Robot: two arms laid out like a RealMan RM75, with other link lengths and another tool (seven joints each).
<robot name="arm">
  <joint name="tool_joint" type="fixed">
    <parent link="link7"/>
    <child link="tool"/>
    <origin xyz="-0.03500 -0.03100 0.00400" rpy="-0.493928 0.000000 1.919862"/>
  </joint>
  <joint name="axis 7" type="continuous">
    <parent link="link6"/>
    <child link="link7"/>
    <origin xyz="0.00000 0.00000 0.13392" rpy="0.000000 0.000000 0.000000"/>
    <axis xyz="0 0 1"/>
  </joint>
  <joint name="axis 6" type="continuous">
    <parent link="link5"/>
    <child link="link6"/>
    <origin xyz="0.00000 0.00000 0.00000" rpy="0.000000 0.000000 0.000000"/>
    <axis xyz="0 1 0"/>
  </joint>
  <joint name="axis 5" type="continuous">
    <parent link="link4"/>
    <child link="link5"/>
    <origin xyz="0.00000 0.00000 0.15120" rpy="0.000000 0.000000 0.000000"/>
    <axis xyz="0 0 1"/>
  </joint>
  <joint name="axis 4" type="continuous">
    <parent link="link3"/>
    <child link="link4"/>
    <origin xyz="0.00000 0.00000 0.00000" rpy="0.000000 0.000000 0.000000"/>
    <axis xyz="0 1 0"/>
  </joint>
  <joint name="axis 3" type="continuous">
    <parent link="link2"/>
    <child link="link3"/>
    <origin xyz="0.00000 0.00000 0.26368" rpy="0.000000 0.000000 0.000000"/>
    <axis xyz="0 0 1"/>
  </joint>
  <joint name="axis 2" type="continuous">
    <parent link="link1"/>
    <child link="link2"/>
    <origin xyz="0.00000 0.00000 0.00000" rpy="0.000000 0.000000 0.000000"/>
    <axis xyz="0 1 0"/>
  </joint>
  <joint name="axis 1" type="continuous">
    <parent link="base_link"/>
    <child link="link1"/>
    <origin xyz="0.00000 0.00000 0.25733" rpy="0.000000 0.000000 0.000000"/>
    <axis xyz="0 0 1"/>
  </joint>
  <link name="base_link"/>
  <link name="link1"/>
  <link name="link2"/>
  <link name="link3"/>
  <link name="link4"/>
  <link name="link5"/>
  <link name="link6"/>
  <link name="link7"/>
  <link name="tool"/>
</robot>
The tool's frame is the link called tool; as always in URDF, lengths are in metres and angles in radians. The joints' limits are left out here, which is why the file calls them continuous.
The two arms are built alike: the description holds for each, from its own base.
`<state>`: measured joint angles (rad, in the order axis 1, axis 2, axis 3, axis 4, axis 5, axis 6, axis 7); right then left.
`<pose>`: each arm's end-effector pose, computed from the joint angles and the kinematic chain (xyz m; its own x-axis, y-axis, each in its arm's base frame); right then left.
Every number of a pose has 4 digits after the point.
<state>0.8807 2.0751 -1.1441 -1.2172 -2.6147 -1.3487 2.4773 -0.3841 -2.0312 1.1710 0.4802 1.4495 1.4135 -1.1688</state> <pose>0.1109 0.4242 0.0583 -0.7108 -0.5027 -0.4920 -0.6957 0.3993 0.5971 -0.2922 0.2678 -0.0202 0.2099 -0.9185 -0.3351 -0.9776 -0.1912 -0.0883</pose>
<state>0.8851 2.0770 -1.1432 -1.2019 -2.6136 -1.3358 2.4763 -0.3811 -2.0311 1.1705 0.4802 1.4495 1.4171 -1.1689</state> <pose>0.1109 0.4254 0.0565 -0.7140 -0.5009 -0.4892 -0.6922 0.4004 0.6005 -0.2926 0.2667 -0.0201 0.2117 -0.9187 -0.3334 -0.9772 -0.1924 -0.0904</pose>
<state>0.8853 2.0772 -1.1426 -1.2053 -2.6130 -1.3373 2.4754 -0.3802 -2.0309 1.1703 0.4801 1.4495 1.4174 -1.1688</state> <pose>0.1102 0.4253 0.0568 -0.7128 -0.5027 -0.4890 -0.6930 0.3981 0.6010 -0.2929 0.2665 -0.0200 0.2125 -0.9185 -0.3335 -0.9770 -0.1932 -0.0904</pose>
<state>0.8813 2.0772 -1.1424 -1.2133 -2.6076 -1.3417 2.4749 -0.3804 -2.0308 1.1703 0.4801 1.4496 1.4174 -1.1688</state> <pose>0.1100 0.4244 0.0574 -0.7140 -0.5045 -0.4854 -0.6911 0.3973 0.6037 -0.2928 0.2665 -0.0200 0.2122 -0.9186 -0.3335 -0.9771 -0.1929 -0.0903</pose>
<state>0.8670 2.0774 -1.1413 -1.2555 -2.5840 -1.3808 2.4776 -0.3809 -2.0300 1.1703 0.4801 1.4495 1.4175 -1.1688</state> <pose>0.1077 0.4190 0.0591 -0.7189 -0.5166 -0.4651 -0.6835 0.4033 0.6085 -0.2929 0.2668 -0.0197 0.2115 -0.9186 -0.3339 -0.9772 -0.1924 -0.0897</pose>
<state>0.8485 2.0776 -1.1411 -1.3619 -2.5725 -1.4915 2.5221 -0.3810 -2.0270 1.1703 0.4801 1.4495 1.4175 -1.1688</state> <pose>0.1028 0.4071 0.0651 -0.7271 -0.5217 -0.4464 -0.6756 0.4279 0.6004 -0.2936 0.2671 -0.0186 0.2105 -0.9182 -0.3355 -0.9775 -0.1922 -0.0872</pose>
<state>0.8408 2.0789 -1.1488 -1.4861 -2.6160 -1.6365 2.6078 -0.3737 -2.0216 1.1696 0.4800 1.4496 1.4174 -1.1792</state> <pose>0.1017 0.3939 0.0733 -0.7324 -0.4914 -0.4713 -0.6786 0.4701 0.5644 -0.2971 0.2651 -0.0168 0.2248 -0.9156 -0.3335 -0.9744 -0.2079 -0.0860</pose>
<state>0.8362 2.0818 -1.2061 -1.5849 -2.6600 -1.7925 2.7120 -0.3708 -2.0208 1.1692 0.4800 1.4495 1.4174 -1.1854</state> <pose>0.1041 0.3763 0.0710 -0.7290 -0.4601 -0.5068 -0.6826 0.5444 0.4876 -0.2981 0.2642 -0.0165 0.2327 -0.9145 -0.3310 -0.9725 -0.2159 -0.0874</pose>
